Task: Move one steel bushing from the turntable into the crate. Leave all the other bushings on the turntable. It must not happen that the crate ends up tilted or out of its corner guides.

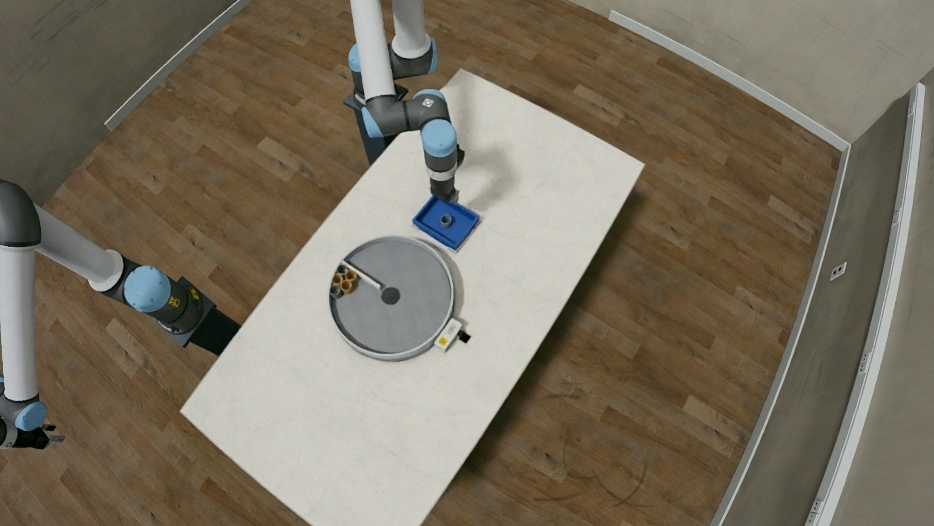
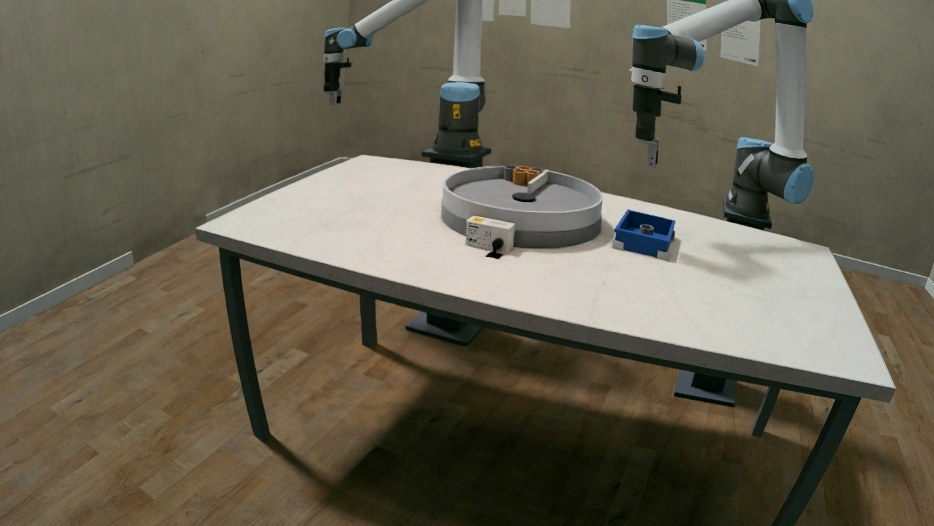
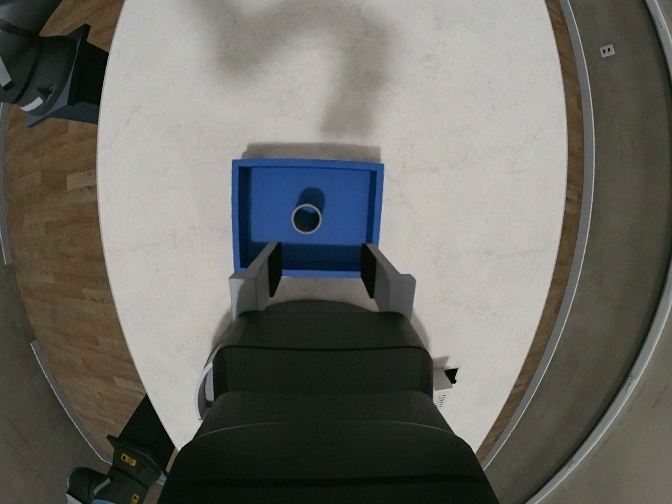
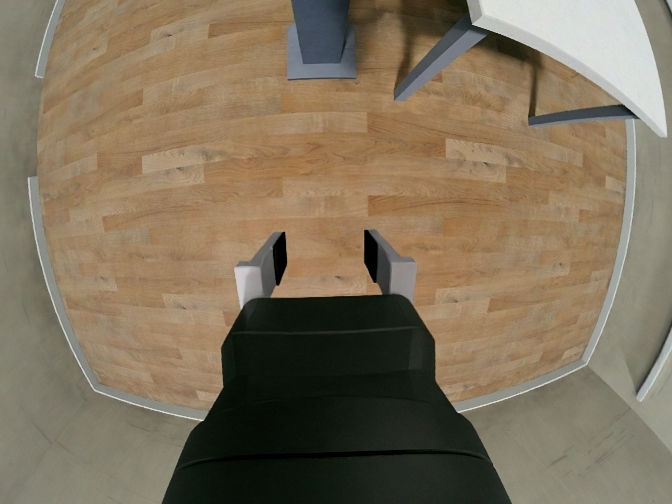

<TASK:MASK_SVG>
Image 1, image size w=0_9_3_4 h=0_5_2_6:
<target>blue crate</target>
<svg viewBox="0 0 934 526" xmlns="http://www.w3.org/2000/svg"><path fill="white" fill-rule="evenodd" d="M432 195L412 219L412 222L419 227L419 230L456 251L474 229L480 216L458 203L456 205L453 205L453 201L452 203L446 203ZM445 214L451 217L452 225L448 229L444 229L441 226L440 219Z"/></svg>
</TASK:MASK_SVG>
